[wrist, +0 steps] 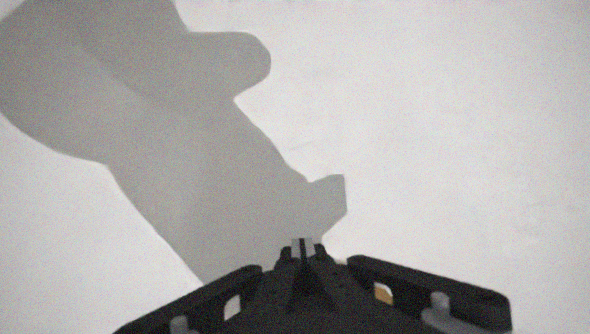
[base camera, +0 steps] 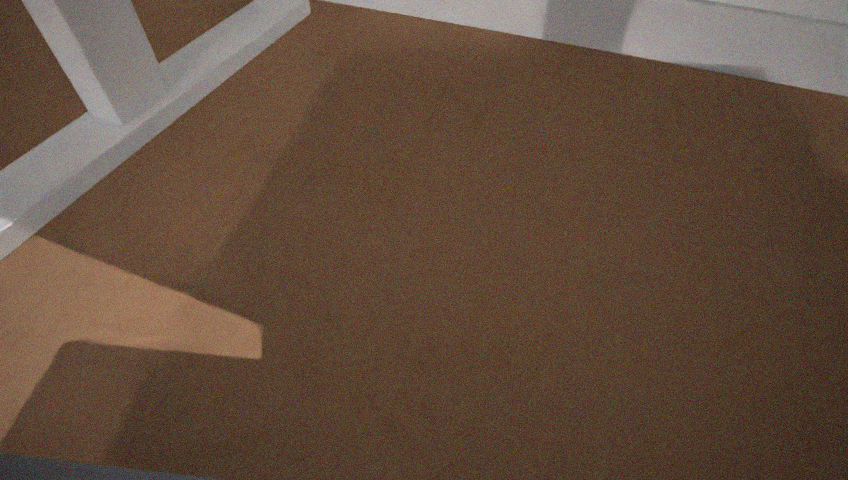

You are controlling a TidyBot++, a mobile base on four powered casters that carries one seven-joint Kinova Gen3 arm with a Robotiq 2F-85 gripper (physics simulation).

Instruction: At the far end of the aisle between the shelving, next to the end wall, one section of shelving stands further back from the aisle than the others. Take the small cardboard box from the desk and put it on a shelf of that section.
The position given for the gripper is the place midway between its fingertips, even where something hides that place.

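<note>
The gripper [wrist: 302, 252] is visible in the wrist view. A white desk [base camera: 130, 98] is visible in the base camera, and the wrist view shows the desk [wrist: 154, 154] as well.
</note>
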